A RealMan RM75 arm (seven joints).
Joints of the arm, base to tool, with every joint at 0 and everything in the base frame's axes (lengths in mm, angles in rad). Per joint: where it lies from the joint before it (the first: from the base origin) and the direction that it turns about. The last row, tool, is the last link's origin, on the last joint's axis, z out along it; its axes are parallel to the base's.
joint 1: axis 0 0 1 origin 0.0 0.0 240.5
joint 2: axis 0 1 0 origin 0.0 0.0 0.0
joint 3: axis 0 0 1 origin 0.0 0.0 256.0
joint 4: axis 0 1 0 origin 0.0 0.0 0.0
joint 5: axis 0 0 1 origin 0.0 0.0 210.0
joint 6: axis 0 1 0 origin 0.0 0.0 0.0
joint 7: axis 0 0 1 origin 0.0 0.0 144.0
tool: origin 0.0 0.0 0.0
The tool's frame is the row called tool.
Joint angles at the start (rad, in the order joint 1, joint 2, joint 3, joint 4, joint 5, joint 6, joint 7):
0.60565 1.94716 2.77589 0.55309 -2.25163 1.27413 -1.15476
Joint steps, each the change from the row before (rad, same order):
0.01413 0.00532 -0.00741 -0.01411 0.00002 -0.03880 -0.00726
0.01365 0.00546 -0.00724 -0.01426 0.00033 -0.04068 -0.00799
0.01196 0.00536 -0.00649 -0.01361 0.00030 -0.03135 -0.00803
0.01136 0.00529 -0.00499 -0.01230 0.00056 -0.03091 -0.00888
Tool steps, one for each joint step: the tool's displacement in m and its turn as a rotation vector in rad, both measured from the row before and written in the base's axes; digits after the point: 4 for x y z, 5 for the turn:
-0.0019 0.0057 -0.0048 0.00843 -0.01569 -0.00223
-0.0017 0.0055 -0.0047 0.00966 -0.01706 -0.00316
-0.0020 0.0041 -0.0049 0.00427 -0.01250 -0.00011
-0.0019 0.0040 -0.0044 0.00601 -0.01302 0.00007

